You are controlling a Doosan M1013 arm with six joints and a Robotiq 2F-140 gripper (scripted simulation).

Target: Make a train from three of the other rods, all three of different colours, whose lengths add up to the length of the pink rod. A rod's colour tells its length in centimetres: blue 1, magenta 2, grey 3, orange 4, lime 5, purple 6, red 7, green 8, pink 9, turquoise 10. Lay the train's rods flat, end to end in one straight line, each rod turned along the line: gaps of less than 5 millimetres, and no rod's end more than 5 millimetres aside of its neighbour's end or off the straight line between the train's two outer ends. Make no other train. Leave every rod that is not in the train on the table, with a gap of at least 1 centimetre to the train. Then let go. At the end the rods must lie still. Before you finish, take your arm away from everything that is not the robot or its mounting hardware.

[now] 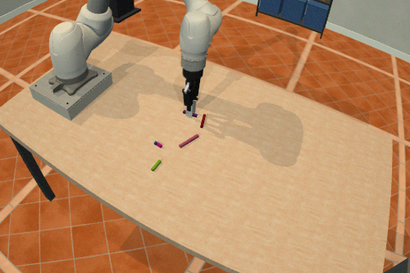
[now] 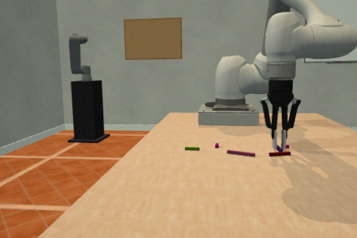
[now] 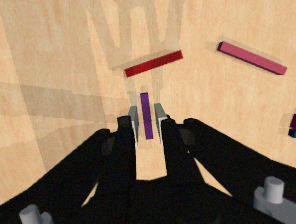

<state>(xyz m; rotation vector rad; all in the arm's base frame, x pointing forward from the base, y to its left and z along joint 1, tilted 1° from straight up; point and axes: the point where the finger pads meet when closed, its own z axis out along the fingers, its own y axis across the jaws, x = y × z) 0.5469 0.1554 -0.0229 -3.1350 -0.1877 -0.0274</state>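
The purple rod is 3 cm below my hand. The rest, counted from my hand: pink rod: 13 cm to the right, 7 cm ahead, 3 cm below; then red rod: 6 cm ahead, 3 cm below, 1 cm to the right; then blue rod: 21 cm to the right, 3 cm below, 3 cm behind.
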